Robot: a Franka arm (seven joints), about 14 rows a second.
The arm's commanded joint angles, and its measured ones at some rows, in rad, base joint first. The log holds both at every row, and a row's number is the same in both.
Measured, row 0:
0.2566 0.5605 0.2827 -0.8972 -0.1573 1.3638 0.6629
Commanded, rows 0 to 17:
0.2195 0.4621 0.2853 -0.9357 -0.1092 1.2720 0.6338
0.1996 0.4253 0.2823 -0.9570 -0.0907 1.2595 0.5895
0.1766 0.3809 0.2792 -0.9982 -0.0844 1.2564 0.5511
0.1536 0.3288 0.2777 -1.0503 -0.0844 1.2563 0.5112
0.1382 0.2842 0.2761 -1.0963 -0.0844 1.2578 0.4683
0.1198 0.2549 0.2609 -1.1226 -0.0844 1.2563 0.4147
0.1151 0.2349 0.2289 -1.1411 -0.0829 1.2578 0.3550
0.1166 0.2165 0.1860 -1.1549 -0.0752 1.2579 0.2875
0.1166 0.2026 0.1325 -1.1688 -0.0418 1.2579 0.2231
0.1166 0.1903 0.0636 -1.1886 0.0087 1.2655 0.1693
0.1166 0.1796 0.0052 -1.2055 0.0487 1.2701 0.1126
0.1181 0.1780 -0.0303 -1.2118 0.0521 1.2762 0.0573
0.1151 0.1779 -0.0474 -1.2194 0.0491 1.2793 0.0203
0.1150 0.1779 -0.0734 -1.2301 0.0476 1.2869 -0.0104
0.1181 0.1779 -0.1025 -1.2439 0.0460 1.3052 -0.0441
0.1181 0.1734 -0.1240 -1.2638 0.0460 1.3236 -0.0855
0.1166 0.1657 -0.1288 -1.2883 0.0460 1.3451 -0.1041
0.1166 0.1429 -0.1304 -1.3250 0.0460 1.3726 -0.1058
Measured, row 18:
0.1066 0.2092 -0.1152 -1.2263 0.0252 1.3156 -0.0705
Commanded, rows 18 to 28:
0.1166 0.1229 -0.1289 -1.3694 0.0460 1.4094 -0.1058
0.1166 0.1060 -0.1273 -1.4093 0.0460 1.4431 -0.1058
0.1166 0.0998 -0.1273 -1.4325 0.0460 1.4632 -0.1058
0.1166 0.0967 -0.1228 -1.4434 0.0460 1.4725 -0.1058
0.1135 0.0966 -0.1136 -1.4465 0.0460 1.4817 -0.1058
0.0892 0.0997 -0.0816 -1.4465 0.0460 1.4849 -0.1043
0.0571 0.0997 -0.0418 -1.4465 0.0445 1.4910 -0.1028
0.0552 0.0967 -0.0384 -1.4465 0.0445 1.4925 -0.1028
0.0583 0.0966 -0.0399 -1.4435 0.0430 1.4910 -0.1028
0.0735 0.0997 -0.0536 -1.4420 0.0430 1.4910 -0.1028
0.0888 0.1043 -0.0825 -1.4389 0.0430 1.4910 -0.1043
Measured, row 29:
0.0797 0.1312 -0.0574 -1.4065 0.0259 1.4715 -0.0855
